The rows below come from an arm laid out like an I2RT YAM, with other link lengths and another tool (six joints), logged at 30 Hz.
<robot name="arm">
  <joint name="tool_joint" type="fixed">
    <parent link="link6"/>
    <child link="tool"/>
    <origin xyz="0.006 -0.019 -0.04" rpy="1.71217 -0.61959 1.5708"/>
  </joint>
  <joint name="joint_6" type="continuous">
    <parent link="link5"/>
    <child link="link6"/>
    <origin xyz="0.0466 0 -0.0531" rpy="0 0 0"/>
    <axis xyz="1 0 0"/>
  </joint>
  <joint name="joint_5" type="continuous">
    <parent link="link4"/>
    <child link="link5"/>
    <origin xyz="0.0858 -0.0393 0.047" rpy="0 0 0"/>
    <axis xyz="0 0 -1"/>
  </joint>
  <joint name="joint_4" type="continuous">
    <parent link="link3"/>
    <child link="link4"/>
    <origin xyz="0.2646 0.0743 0.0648" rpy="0 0 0"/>
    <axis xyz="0 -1 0"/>
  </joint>
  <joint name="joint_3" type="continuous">
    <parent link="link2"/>
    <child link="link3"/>
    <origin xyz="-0.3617 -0.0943 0" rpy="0 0 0"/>
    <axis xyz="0 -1 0"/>
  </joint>
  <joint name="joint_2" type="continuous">
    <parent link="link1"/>
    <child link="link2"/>
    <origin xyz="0.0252 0.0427 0.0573" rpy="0 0 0"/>
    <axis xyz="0 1 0"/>
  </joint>
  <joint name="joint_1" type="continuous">
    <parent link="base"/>
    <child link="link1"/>
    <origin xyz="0 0 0.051" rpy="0 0 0"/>
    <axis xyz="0 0 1"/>
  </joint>
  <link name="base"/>
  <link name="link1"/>
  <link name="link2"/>
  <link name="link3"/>
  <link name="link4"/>
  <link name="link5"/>
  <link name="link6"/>
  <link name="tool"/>
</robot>
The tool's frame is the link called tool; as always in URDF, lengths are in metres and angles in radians. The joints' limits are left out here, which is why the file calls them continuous.
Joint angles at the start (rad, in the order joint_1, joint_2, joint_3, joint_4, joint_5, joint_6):
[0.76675 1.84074 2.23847 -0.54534 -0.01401 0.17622]
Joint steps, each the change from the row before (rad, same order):
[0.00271 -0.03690 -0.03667 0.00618 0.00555 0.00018]
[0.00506 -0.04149 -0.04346 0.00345 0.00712 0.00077]
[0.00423 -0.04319 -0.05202 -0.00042 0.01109 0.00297]
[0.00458 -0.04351 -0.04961 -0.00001 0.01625 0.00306]
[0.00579 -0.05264 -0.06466 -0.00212 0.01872 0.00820]
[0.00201 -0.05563 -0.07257 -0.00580 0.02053 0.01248]
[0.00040 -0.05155 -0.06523 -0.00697 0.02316 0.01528]
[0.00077 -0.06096 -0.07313 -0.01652 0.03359 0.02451]
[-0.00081 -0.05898 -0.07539 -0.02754 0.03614 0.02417]
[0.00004 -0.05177 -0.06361 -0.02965 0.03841 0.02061]
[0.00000 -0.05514 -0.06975 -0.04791 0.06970 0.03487]
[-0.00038 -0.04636 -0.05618 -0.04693 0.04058 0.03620]
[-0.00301 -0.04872 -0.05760 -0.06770 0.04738 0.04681]
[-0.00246 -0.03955 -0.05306 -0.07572 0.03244 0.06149]
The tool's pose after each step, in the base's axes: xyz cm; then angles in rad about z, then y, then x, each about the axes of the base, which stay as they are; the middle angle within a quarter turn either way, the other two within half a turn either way. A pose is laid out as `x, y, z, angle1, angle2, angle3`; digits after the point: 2 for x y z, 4 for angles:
34.82, 29.85, 55.47, -2.1322, 0.6656, -1.8766
33.67, 29.00, 55.76, -2.1328, 0.6680, -1.8753
32.53, 28.07, 55.71, -2.1209, 0.6725, -1.8883
31.37, 27.09, 55.69, -2.1103, 0.6824, -1.8988
29.96, 25.93, 55.39, -2.0880, 0.6912, -1.9191
28.58, 24.57, 54.76, -2.0522, 0.7025, -1.9518
27.31, 23.23, 54.13, -2.0137, 0.7178, -1.9835
25.74, 21.58, 53.30, -1.9562, 0.7392, -2.0289
24.21, 19.88, 52.08, -1.8832, 0.7580, -2.0979
22.82, 18.32, 50.95, -1.8138, 0.7770, -2.1676
21.26, 16.47, 49.43, -1.6974, 0.8118, -2.2843
19.85, 14.95, 48.11, -1.5995, 0.8191, -2.3780
18.23, 13.17, 46.56, -1.4738, 0.8192, -2.5014
16.69, 11.68, 44.89, -1.3456, 0.7946, -2.6196

